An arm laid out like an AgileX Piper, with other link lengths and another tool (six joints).
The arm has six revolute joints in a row. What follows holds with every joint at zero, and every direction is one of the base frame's. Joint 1 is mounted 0.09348 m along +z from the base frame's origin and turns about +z. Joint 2 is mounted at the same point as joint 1 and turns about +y. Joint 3 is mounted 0.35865 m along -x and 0.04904 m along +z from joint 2 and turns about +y. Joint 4 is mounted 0.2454 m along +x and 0.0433 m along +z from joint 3 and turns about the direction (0.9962, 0, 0.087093). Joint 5 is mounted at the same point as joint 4 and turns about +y. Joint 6 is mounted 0.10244 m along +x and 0.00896 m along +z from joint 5 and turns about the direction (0.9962, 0, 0.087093). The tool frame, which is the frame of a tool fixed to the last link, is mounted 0.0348 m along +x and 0.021 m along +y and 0.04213 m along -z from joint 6; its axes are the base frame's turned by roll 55.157, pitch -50.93 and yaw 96.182 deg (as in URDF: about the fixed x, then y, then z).
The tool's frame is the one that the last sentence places.
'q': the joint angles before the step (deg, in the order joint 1, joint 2, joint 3, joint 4, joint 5, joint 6). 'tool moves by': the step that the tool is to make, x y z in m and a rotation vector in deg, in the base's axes. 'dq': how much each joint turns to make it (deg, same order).
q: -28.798, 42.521, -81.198, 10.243, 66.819, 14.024
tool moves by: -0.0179, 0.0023, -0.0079, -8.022, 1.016, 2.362
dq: -0.033, -2.755, 0.987, -0.644, 0.009, -7.707
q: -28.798, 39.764, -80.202, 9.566, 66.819, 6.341
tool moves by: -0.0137, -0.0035, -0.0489, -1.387, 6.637, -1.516
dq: 0.021, -4.632, 10.038, -3.477, 0.001, -2.046
